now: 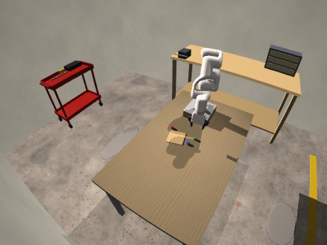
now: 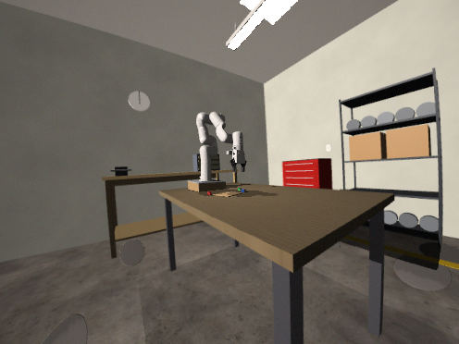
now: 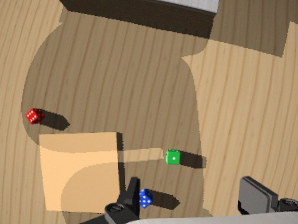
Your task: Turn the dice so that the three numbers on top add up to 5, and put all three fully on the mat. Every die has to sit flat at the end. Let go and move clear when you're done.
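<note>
Right now my hand is 14 cm above the green die. From my hand the other things lie so: tan mat 16 cm to the right, 15 cm below, 4 cm ahead; then blue die 14 cm below, 7 cm ahead, 4 cm to the right; then red die 24 cm to the right, 14 cm below, 5 cm behind.
</note>
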